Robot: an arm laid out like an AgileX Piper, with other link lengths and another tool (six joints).
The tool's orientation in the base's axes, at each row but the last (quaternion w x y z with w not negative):
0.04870 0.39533 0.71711 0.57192
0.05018 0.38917 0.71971 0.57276
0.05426 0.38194 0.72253 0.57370
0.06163 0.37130 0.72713 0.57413
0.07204 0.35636 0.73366 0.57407
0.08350 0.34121 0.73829 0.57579
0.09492 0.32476 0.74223 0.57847
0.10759 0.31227 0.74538 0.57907
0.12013 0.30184 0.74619 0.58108
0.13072 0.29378 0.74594 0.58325
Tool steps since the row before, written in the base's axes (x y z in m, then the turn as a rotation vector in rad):
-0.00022 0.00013 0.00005 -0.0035 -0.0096 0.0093
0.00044 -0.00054 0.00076 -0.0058 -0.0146 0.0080
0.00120 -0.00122 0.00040 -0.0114 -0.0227 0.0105
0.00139 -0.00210 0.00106 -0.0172 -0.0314 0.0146
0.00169 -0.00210 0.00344 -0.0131 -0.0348 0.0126
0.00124 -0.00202 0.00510 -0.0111 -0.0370 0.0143
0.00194 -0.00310 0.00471 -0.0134 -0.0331 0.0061
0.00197 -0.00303 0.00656 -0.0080 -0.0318 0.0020
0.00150 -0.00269 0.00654 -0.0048 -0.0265 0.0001
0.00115 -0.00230 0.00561 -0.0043 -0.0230 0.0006
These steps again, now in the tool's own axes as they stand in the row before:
0.00025 -0.00007 -0.00003 0.0000 0.0059 -0.0125
-0.00035 0.00086 -0.00045 -0.0020 0.0034 -0.0172
-0.00145 0.00087 -0.00048 -0.0022 0.0024 -0.0273
-0.00192 0.00145 -0.00129 -0.0019 0.0027 -0.0385
-0.00147 0.00364 -0.00193 -0.0076 0.0025 -0.0384
-0.00077 0.00492 -0.00261 -0.0100 0.0046 -0.0397
-0.00222 0.00469 -0.00294 -0.0078 -0.0033 -0.0352
-0.00201 0.00637 -0.00339 -0.0121 -0.0051 -0.0301
-0.00165 0.00623 -0.00328 -0.0118 -0.0052 -0.0236
-0.00144 0.00530 -0.00281 -0.0101 -0.0040 -0.0207

